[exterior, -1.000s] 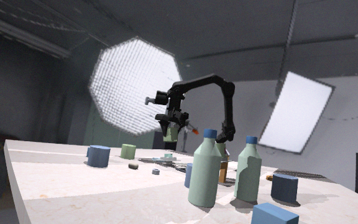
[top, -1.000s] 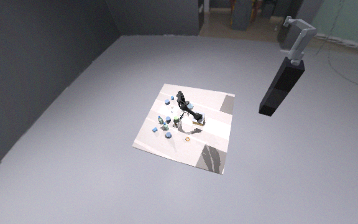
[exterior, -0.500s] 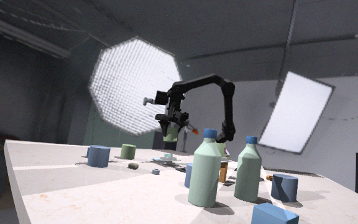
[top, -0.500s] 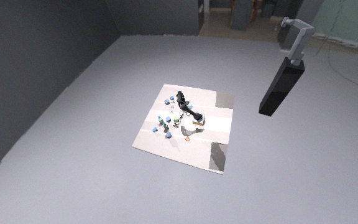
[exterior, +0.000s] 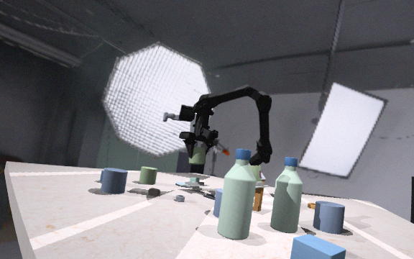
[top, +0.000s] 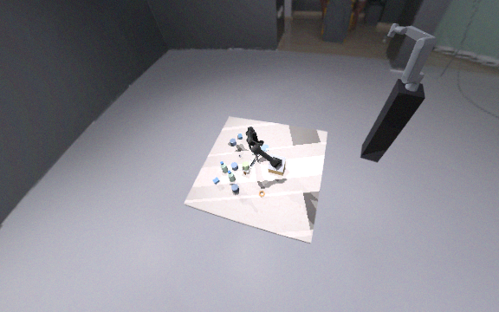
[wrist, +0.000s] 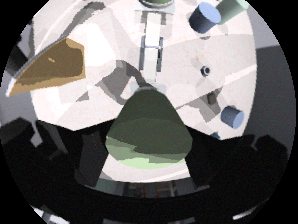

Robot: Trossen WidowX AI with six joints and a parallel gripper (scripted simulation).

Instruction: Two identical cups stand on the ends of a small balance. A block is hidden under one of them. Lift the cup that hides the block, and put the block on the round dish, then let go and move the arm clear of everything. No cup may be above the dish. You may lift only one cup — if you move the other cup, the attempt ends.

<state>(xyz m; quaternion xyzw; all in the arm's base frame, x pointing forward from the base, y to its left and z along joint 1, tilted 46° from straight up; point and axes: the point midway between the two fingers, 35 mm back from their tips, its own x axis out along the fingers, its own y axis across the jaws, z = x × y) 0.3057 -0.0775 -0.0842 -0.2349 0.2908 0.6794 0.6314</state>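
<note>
The pale teal block is 10 cm below my gripper tip. Round my gripper tip: flat grey balance: 1 cm ahead, 14 cm to the left, 11 cm below; then grey ring: 17 cm ahead, 11 cm to the left, 13 cm below; then round light blue dish: 6 cm behind, 10 cm to the right, 13 cm below.
</note>
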